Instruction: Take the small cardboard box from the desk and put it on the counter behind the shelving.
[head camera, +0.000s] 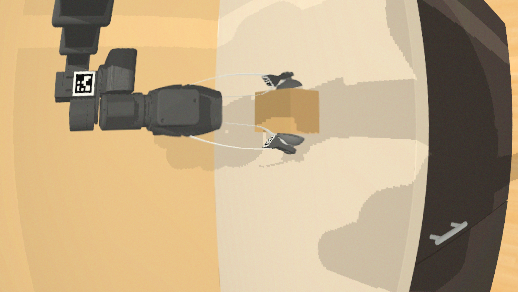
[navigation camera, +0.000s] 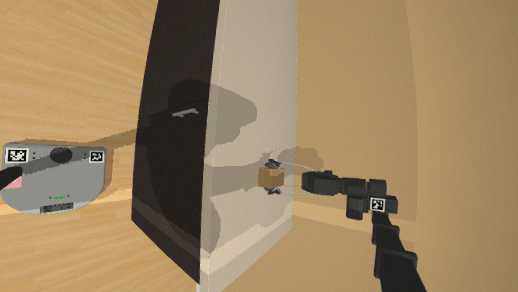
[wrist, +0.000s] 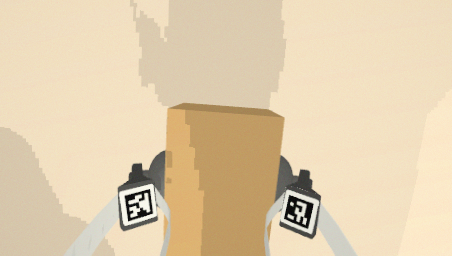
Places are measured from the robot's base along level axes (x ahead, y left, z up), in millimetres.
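Pixels of known places: gripper, fingertip midpoint: (head camera: 300, 112) (navigation camera: 265, 176) (wrist: 221, 171); robot's base at its link origin: (navigation camera: 62, 154).
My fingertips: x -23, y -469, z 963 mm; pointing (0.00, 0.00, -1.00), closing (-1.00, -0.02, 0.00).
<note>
For each thing: its top centre in the pictures, then the offset to it from my fingertips. "spot": a spot on its surface instead. Level surfaces: height alone.
- small cardboard box at its top centre: (wrist: 219, 196) (head camera: 271, 111) (navigation camera: 278, 177) dy -4, dx +0, dz +49 mm
- cream counter top at its surface level: dz -53 mm
- silver handle at a spot on its surface: (head camera: 450, 233) spot: dy +191, dx +201, dz -202 mm
- wood floor at its surface level: dz -963 mm
The small cardboard box (head camera: 306, 111) (navigation camera: 265, 178) (wrist: 227, 137) is over the cream counter top (head camera: 280, 215) (navigation camera: 255, 55) (wrist: 350, 75). My gripper (head camera: 287, 112) (navigation camera: 273, 177) (wrist: 221, 171) is shut on the box, with one dark fingertip against each side. In the wrist view the box stretches from the middle down past the lower edge. A shadow on the counter adjoins the box's far end. I cannot tell whether its underside touches the counter. The desk and the shelving do not show.
The dark cabinet front (head camera: 450, 125) (navigation camera: 175, 60) below the counter has a silver handle (head camera: 450, 233) (navigation camera: 185, 113). A tan wall (head camera: 115, 215) (navigation camera: 355, 100) stands along the counter's other edge. My base (navigation camera: 75, 175) is on the wood floor (navigation camera: 65, 75) beyond the cabinet.
</note>
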